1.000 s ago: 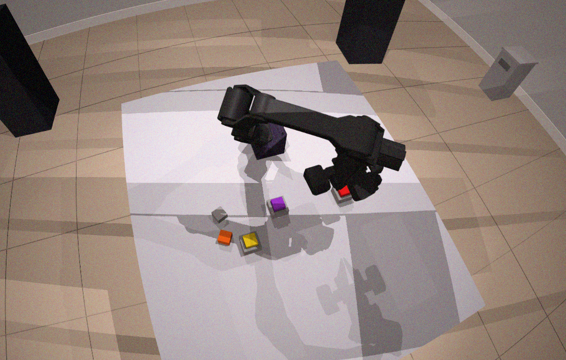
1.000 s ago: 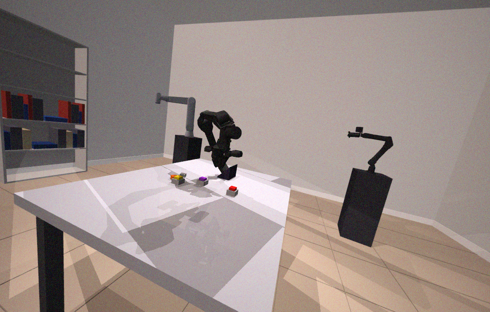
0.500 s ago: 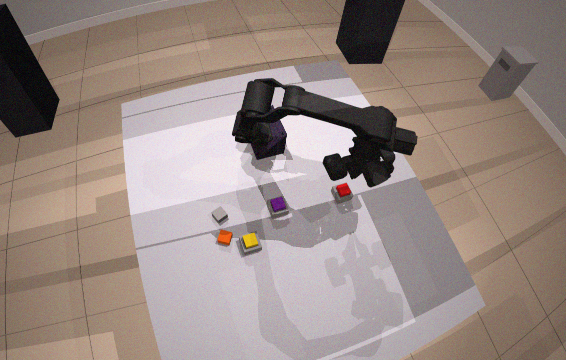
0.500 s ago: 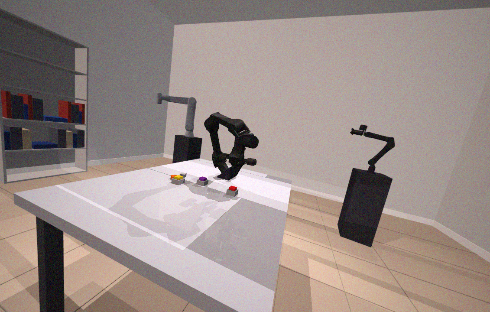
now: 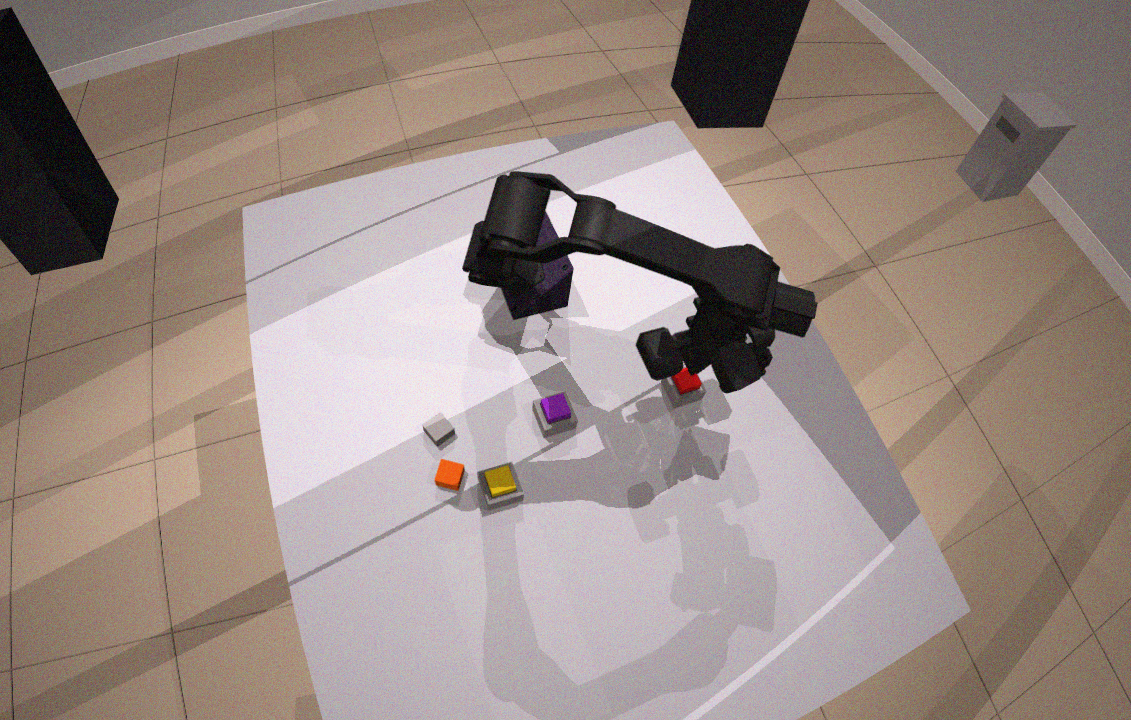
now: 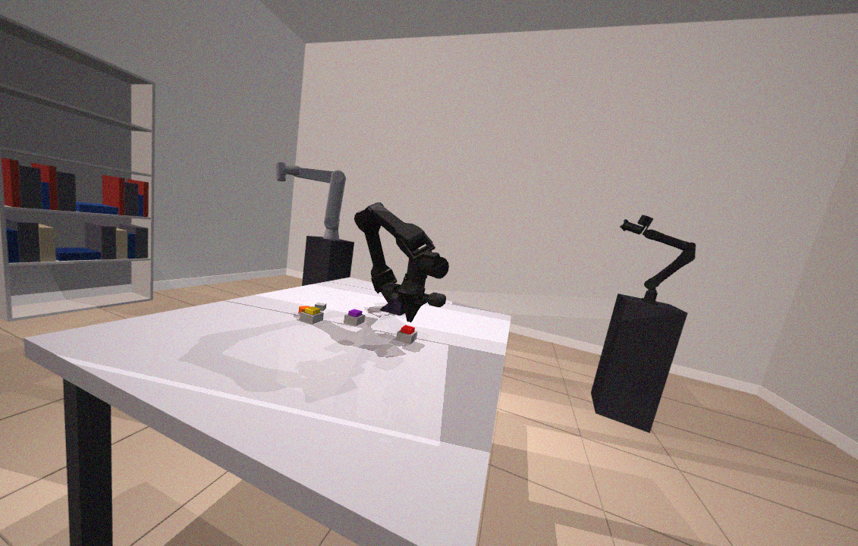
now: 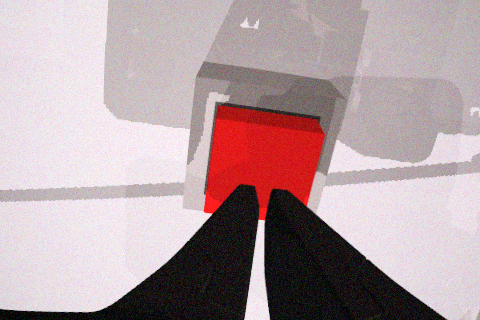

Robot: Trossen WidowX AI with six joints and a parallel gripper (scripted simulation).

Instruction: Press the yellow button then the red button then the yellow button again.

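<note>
My gripper tip is now 30 mm above the red button. Round my gripper tip: purple button (200 mm to the right, 30 mm below); yellow button (90 mm ahead, 290 mm to the right, 30 mm below); small grey block (360 mm to the right, 50 mm below).
</note>
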